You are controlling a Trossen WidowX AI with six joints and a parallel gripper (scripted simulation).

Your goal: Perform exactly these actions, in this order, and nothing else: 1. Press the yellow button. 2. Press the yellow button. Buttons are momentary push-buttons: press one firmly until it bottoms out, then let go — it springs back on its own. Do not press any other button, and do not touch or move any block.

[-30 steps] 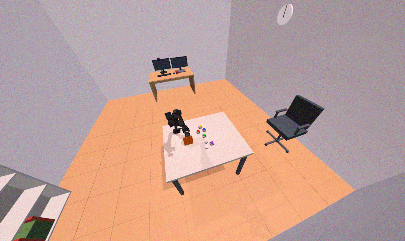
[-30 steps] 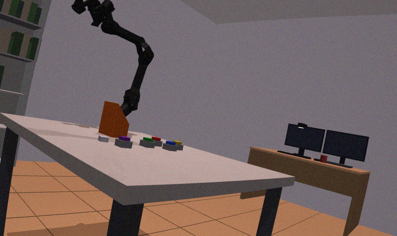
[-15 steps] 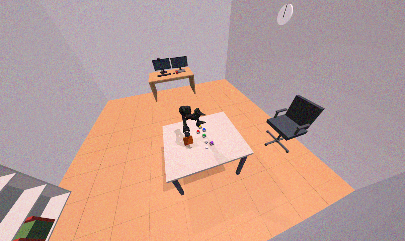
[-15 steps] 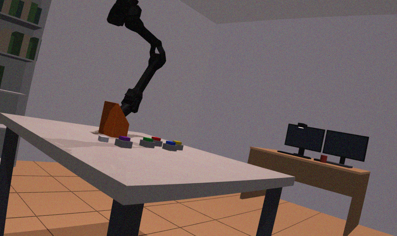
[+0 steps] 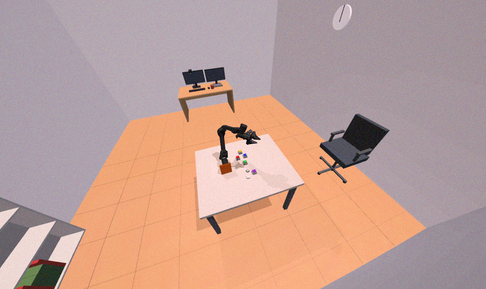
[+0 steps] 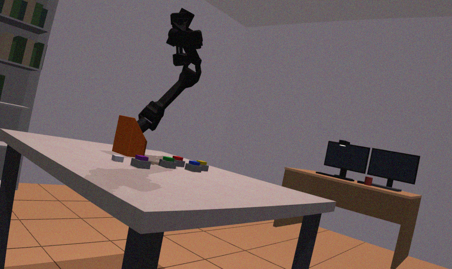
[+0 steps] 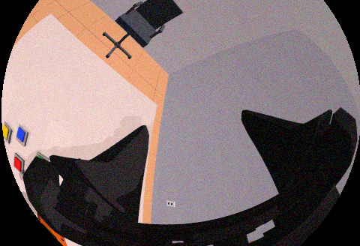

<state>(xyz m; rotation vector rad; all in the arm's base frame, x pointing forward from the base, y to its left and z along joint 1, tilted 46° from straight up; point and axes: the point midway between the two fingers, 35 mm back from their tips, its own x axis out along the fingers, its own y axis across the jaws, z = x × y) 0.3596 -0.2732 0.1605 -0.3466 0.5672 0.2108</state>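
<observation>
The yellow button lies 14 cm behind my gripper tip, 31 cm to the left of it and 40 cm below it. Round my gripper tip: purple button (5 cm behind, 4 cm to the right, 40 cm below); then blue button (10 cm behind, 23 cm to the left, 40 cm below); then green button (12 cm behind, 12 cm to the left, 40 cm below).
</observation>
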